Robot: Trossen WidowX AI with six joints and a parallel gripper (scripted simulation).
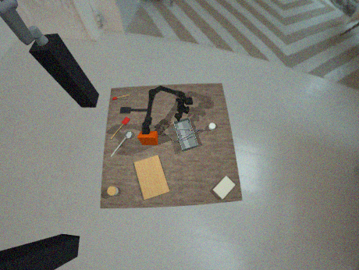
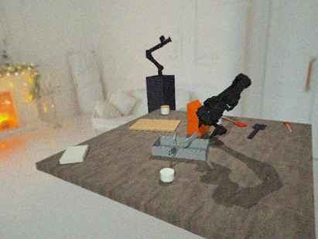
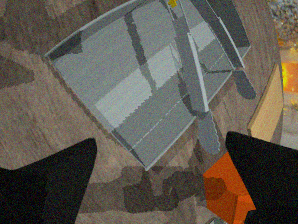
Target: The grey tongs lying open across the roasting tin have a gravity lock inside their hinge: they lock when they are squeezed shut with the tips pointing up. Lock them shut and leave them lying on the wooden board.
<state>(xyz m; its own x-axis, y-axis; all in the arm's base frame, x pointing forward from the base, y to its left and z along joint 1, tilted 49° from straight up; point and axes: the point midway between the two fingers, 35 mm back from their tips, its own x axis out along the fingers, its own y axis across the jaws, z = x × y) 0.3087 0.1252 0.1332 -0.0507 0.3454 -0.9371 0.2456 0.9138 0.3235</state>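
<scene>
Right now my gripper tip is 120 mm to the left of the grey roasting tin, 90 mm above it and 60 mm short of it. Also, from my gripper tip: wooden board (540 mm to the right, 250 mm behind, 110 mm below); then white puck (330 mm ahead, 100 mm below, 20 mm to the right); then black spatula (510 mm behind, 150 mm to the left, 110 mm below).
</scene>
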